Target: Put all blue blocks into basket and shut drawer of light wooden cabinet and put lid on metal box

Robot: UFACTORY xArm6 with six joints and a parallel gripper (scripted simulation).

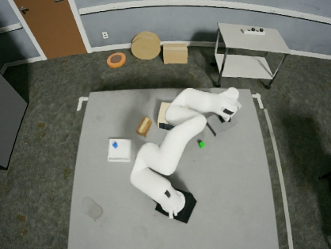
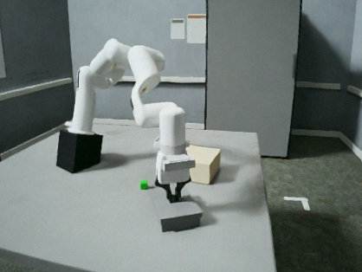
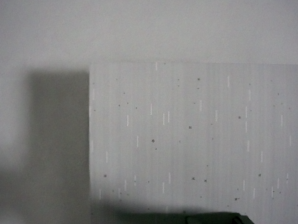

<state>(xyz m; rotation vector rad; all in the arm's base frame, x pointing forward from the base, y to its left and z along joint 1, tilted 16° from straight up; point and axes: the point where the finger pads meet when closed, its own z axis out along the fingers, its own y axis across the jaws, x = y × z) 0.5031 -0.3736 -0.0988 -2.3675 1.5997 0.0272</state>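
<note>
The lid lies 30 mm below my hand. Also, from my hand: light wooden cabinet (50 mm ahead, 320 mm to the left, 30 mm below); metal box (50 mm below); green block (140 mm behind, 160 mm to the left, 60 mm below).
</note>
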